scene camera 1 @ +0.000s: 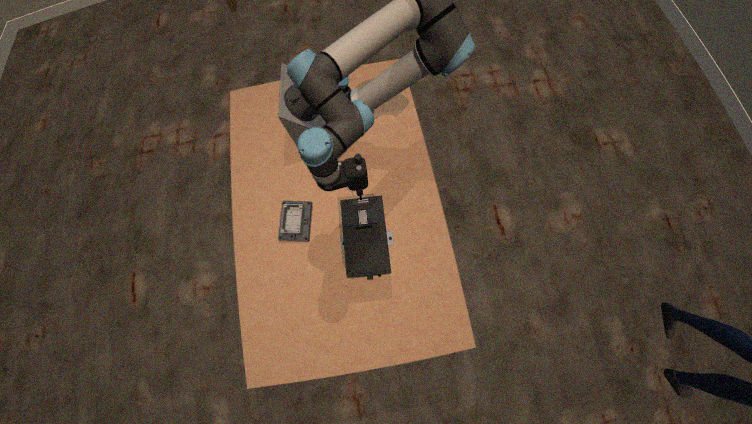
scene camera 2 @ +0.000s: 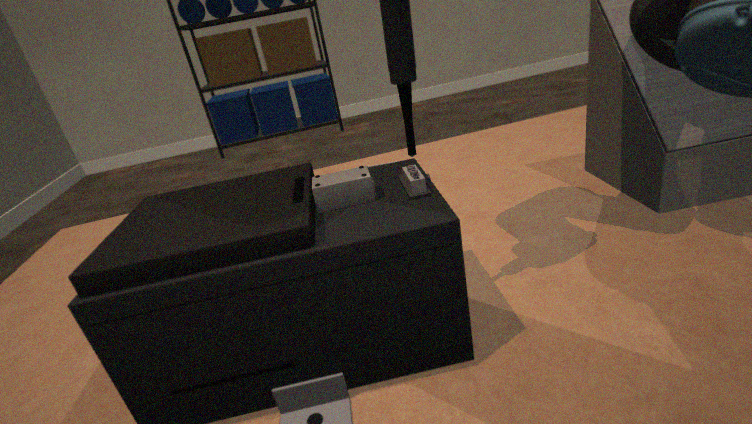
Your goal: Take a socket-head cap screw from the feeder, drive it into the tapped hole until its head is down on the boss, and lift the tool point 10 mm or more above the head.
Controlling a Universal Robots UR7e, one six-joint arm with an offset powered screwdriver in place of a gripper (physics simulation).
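Note:
The black feeder box [scene camera 1: 367, 251] [scene camera 2: 273, 316] stands on the table. A small pale block [scene camera 1: 363, 200] [scene camera 2: 414, 181] sits at the end of its top, beside a larger pale block [scene camera 1: 362, 216] [scene camera 2: 343, 188] with dark holes. My screwdriver [scene camera 1: 360, 196] [scene camera 2: 411, 153] points down, its thin dark tip a little above the small block, apart from it. Whether a screw sits on the tip is too small and dark to tell. A grey workpiece [scene camera 1: 307, 223] with a pale raised middle lies left of the feeder in scene camera 1; its tapped hole cannot be made out.
The orange-brown table top [scene camera 1: 347, 337] [scene camera 2: 589, 368] carries the arm's grey pedestal [scene camera 2: 700, 173]. A metal bracket [scene camera 1: 390, 238] [scene camera 2: 311, 395] stands at the feeder's side. A shelf rack [scene camera 2: 210, 123] stands by the wall. A person's dark-blue legs [scene camera 1: 710, 330] show at the lower right of scene camera 1.

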